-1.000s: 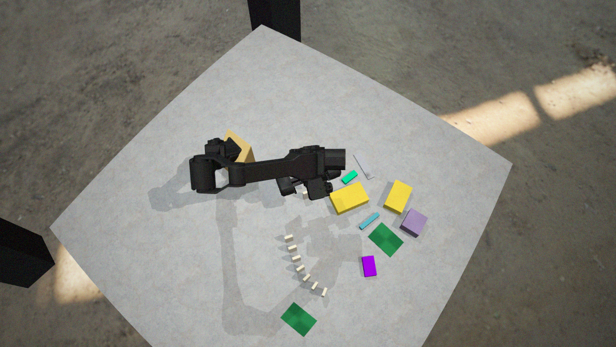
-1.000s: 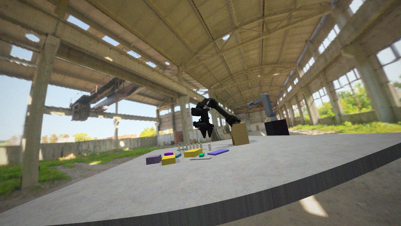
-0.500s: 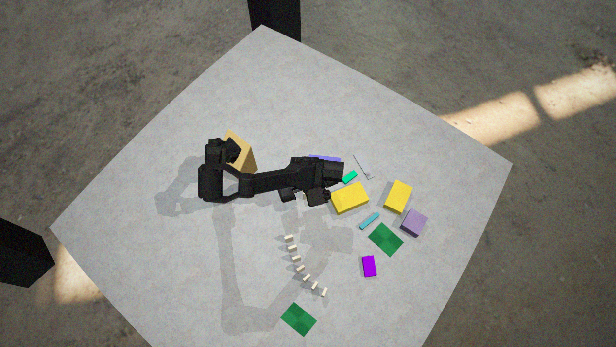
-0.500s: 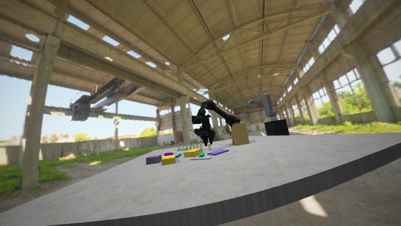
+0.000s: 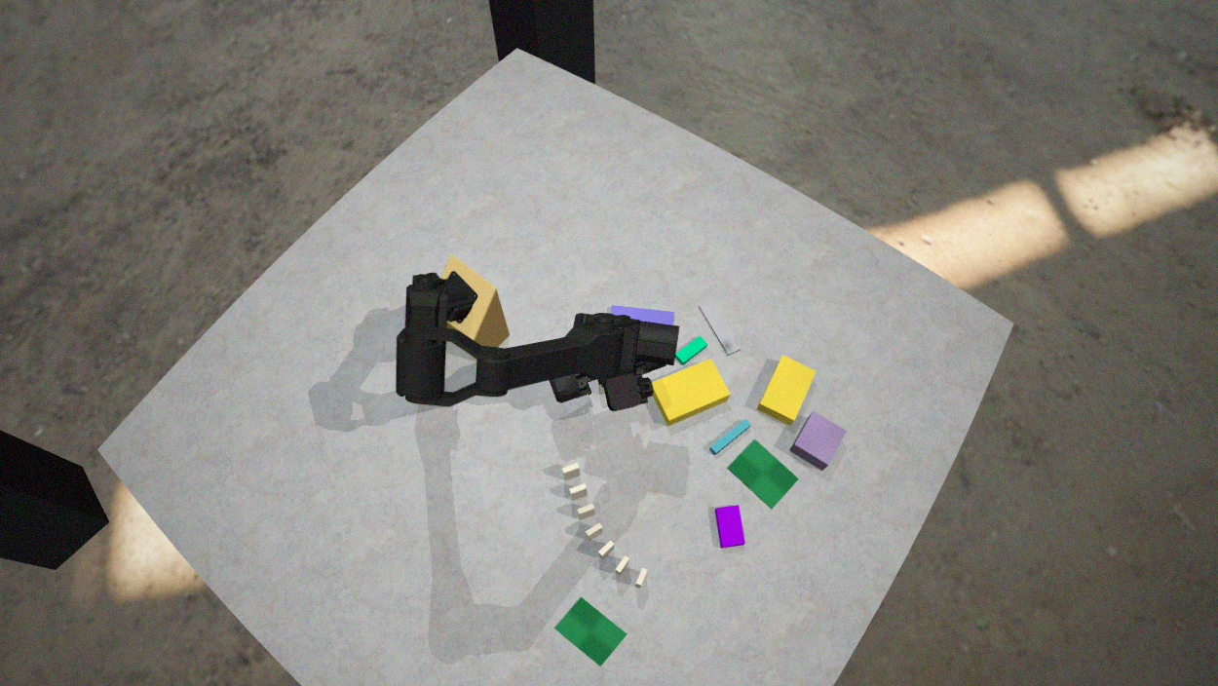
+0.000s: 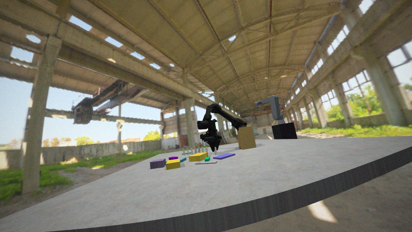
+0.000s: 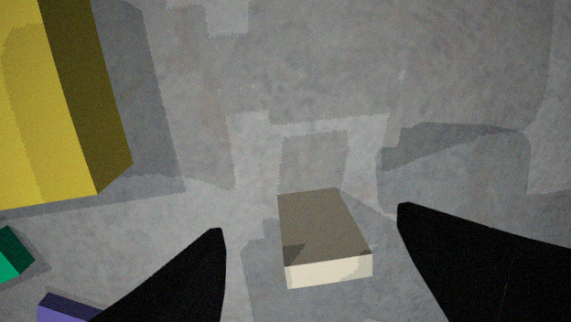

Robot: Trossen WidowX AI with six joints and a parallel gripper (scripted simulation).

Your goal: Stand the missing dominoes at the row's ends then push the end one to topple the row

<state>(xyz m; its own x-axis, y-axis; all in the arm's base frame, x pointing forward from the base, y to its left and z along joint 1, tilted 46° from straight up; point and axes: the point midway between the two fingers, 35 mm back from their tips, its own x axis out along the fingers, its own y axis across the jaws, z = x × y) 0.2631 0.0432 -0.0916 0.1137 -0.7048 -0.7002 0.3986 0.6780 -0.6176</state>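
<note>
My gripper tip is now 13 cm to the right of the purple slab, 5 cm past it and 2 cm above it. The rest, counted from my gripper tip: grey strip 23 cm to the left, 6 cm ahead, 2 cm below; small green block 16 cm to the left, 5 cm ahead, 2 cm below; teal bar 21 cm ahead, 9 cm to the left, 2 cm below.
</note>
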